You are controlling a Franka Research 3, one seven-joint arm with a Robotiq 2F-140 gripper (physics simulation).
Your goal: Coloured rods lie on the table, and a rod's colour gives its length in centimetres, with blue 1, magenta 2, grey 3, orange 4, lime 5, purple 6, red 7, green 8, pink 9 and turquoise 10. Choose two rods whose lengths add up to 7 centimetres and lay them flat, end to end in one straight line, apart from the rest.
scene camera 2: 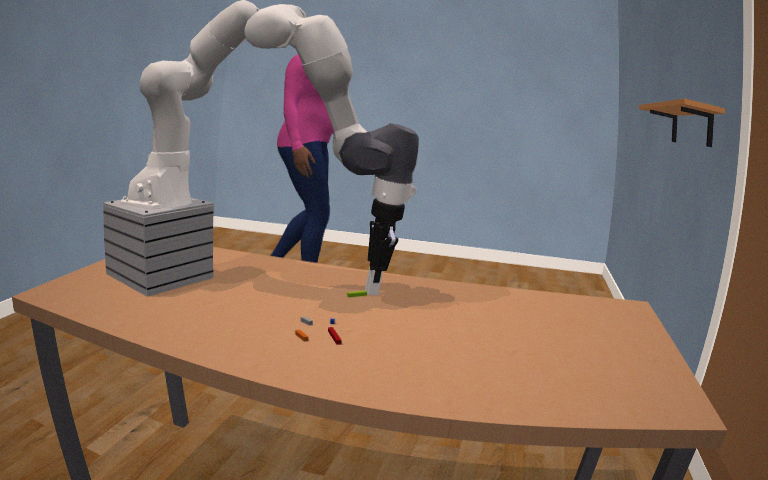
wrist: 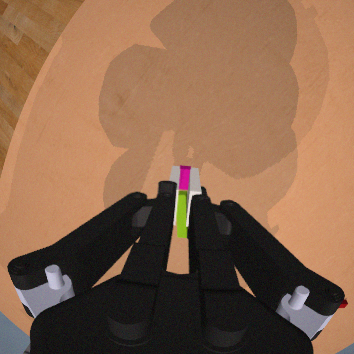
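A magenta rod (wrist: pixel 185 178) is between the pale fingertips of my gripper (scene camera 2: pixel 373 284) (wrist: pixel 183 180), which is shut on it at table height. In the scene view the fingers hide the magenta rod. A lime rod (scene camera 2: pixel 356 293) (wrist: pixel 182 215) lies flat, its far end against or very close to the magenta rod's near end; the two run nearly in one line. Part of the lime rod is hidden by the fingers in the wrist view. A grey rod (scene camera 2: pixel 306 320), a blue rod (scene camera 2: pixel 332 320), an orange rod (scene camera 2: pixel 301 335) and a red rod (scene camera 2: pixel 334 335) lie apart from these, nearer the front.
The wooden table (scene camera 2: pixel 509 362) (wrist: pixel 60 165) carries the robot's grey base block (scene camera 2: pixel 178 249) at the back left. The table's back edge lies behind my gripper. A person (scene camera 2: pixel 308 113) stands behind the table. A small wall shelf (scene camera 2: pixel 682 106) is at the right.
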